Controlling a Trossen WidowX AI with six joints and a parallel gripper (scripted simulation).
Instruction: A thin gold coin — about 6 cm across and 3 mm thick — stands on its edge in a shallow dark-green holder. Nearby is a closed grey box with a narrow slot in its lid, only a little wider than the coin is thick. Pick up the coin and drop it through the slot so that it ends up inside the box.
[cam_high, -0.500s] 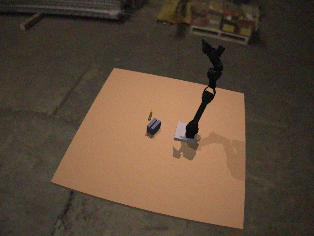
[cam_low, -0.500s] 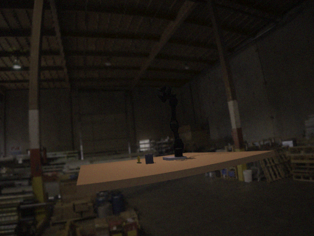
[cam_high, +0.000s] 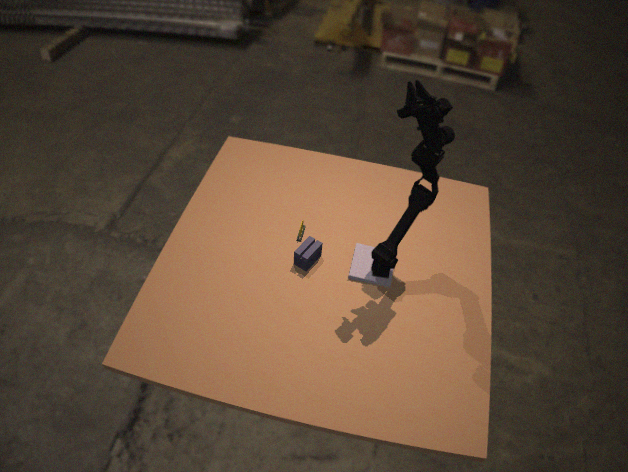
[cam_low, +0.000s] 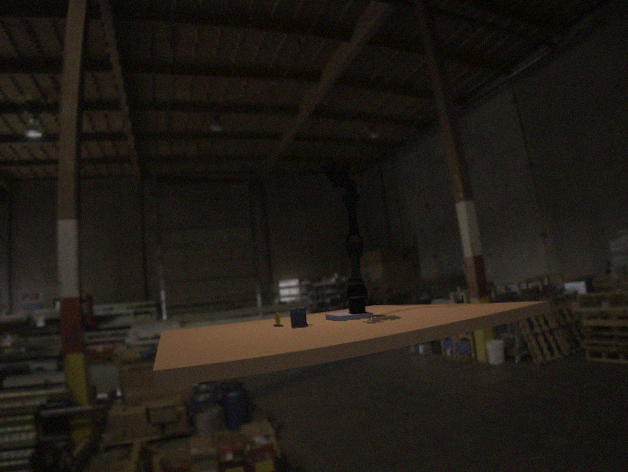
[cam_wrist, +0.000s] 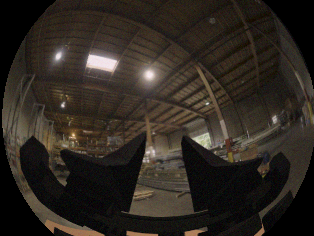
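My gripper tip is now 72 cm above the gold coin and 31 cm short of it.
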